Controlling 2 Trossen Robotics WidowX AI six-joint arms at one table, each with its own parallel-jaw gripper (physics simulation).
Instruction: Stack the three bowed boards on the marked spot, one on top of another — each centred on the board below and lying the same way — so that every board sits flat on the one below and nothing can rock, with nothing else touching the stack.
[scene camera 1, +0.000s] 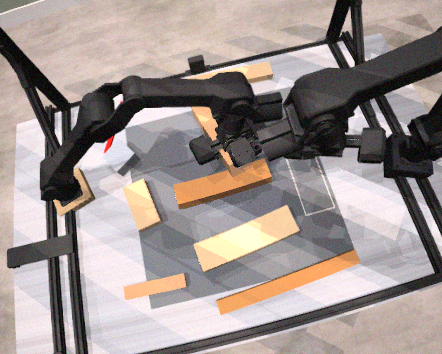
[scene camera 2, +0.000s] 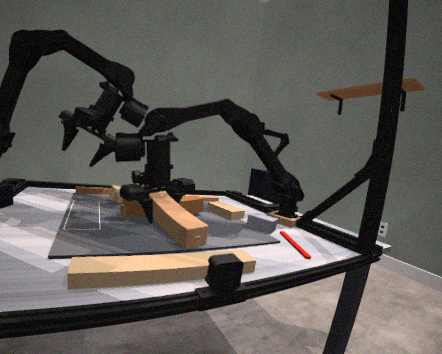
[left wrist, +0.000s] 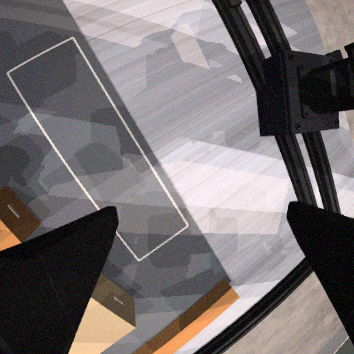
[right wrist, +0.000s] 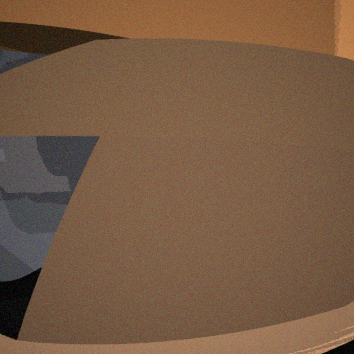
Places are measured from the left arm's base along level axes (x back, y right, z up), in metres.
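Pixels of known places: left gripper, fingertip midpoint: (scene camera 1: 336, 157) (scene camera 2: 76, 158) (left wrist: 202, 212); left arm's base, link origin: (scene camera 1: 412, 153) (left wrist: 315, 91); right arm's base, link origin: (scene camera 1: 68, 191) (scene camera 2: 286, 215).
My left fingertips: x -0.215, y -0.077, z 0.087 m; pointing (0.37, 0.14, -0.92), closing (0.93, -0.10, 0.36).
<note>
For each thing: its middle in the pictures, then the offset to it from my left fingertips.
- tan bowed board, body centre: (scene camera 2: 168, 210) (scene camera 1: 219, 134) dz -0.092, dx -0.272, dy +0.073 m
- orange board, body centre: (scene camera 1: 223, 183) (scene camera 2: 163, 204) dz -0.109, dx -0.244, dy -0.052 m
- pale board, body centre: (scene camera 1: 247, 238) dz -0.109, dx -0.169, dy -0.179 m
- long orange strip, body centre: (scene camera 1: 288, 282) dz -0.130, dx -0.062, dy -0.262 m
- small orange strip, body centre: (scene camera 1: 155, 286) (scene camera 2: 201, 198) dz -0.130, dx -0.367, dy -0.320 m
- short pale block, body centre: (scene camera 1: 142, 205) (scene camera 2: 225, 210) dz -0.125, dx -0.442, dy -0.131 m
- grey block, body centre: (scene camera 1: 120, 157) (scene camera 2: 262, 222) dz -0.122, dx -0.535, dy -0.009 m
- red stick, body centre: (scene camera 2: 293, 243) (scene camera 1: 114, 126) dz -0.141, dx -0.593, dy +0.094 m
A tan bowed board (scene camera 1: 206, 122) (scene camera 2: 177, 220) (right wrist: 200, 200) lies between the fingers of my right gripper (scene camera 2: 161, 202), which is shut on it; whether the board is raised cannot be told. An orange board (scene camera 1: 222, 187) (scene camera 2: 130, 206) (left wrist: 20, 215) lies beside its near end in scene camera 1. A pale board (scene camera 1: 245, 237) (left wrist: 100, 325) lies beyond the orange one, and another pale, slightly bowed board (scene camera 1: 260, 72) (scene camera 2: 135, 270) lies off the mat. The outlined spot (scene camera 1: 320, 211) (scene camera 2: 100, 215) (left wrist: 163, 243) has no board on it. My left gripper (scene camera 2: 78, 156) (left wrist: 202, 212) is open and empty, above the table.
A long orange strip (scene camera 1: 290, 282) (left wrist: 195, 325), a small orange strip (scene camera 1: 155, 286), a short pale block (scene camera 1: 142, 205) (scene camera 2: 226, 210) and a grey block (scene camera 1: 130, 164) (scene camera 2: 262, 223) lie about. A red stick (scene camera 1: 109, 144) (scene camera 2: 295, 245) lies off the mat. The two arms are close together.
</note>
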